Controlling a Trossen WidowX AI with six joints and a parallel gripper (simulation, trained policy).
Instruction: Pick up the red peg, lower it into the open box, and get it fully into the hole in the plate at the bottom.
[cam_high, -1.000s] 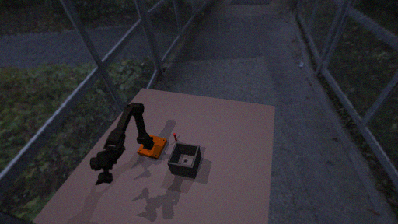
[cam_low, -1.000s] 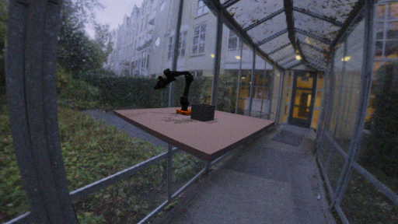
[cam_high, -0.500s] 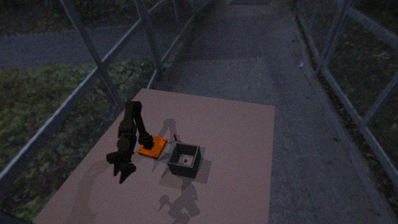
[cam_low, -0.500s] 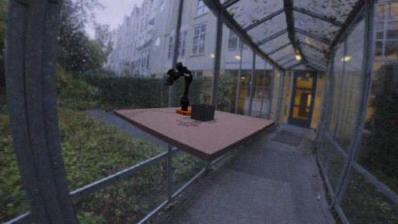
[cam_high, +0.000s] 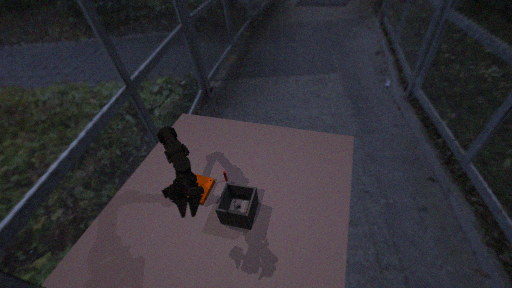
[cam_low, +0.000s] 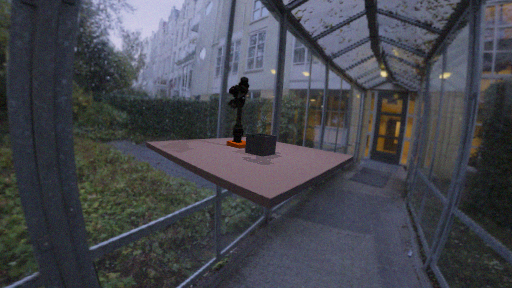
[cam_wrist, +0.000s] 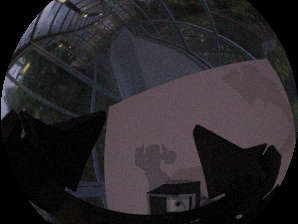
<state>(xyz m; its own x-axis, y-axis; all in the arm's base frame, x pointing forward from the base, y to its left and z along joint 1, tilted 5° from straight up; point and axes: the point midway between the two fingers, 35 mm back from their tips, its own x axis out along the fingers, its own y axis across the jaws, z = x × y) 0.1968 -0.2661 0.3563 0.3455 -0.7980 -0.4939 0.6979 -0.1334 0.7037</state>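
Right now my gripper tip is 6 cm past the red peg, 42 cm to the right of it and 30 cm above it.
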